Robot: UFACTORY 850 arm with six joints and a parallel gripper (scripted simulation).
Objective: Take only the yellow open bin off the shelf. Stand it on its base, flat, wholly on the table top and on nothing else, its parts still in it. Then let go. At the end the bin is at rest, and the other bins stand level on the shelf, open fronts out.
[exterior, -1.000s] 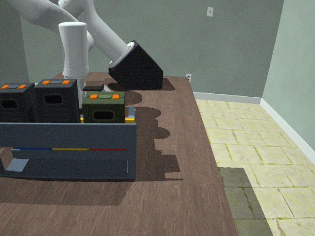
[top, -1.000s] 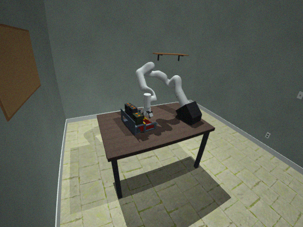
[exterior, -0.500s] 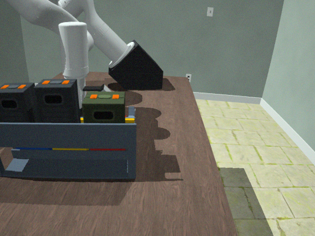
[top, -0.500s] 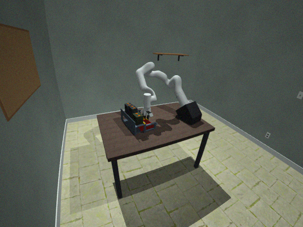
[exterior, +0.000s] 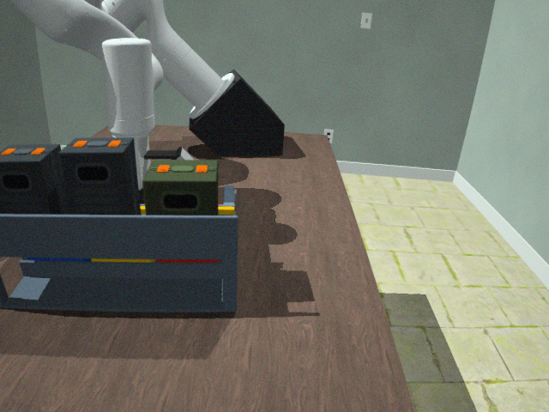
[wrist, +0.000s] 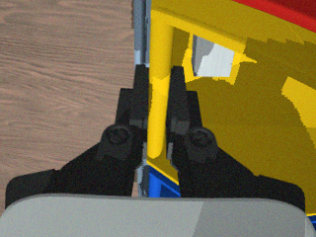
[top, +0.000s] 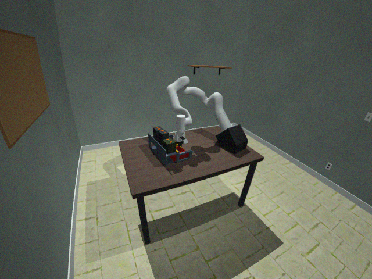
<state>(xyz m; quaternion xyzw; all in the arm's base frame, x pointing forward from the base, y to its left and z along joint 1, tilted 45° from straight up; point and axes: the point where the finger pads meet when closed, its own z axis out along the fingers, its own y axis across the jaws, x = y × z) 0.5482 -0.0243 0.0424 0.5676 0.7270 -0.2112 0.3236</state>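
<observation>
Now: hand 4 cm above the shelf rail and 1 cm past it. Round my hand: blue open bin (10 cm to the right, 10 cm ahead); then red bin (12 cm to the left, 7 cm ahead); then yellow open bin (8 cm ahead, 1 cm to the left).
</observation>
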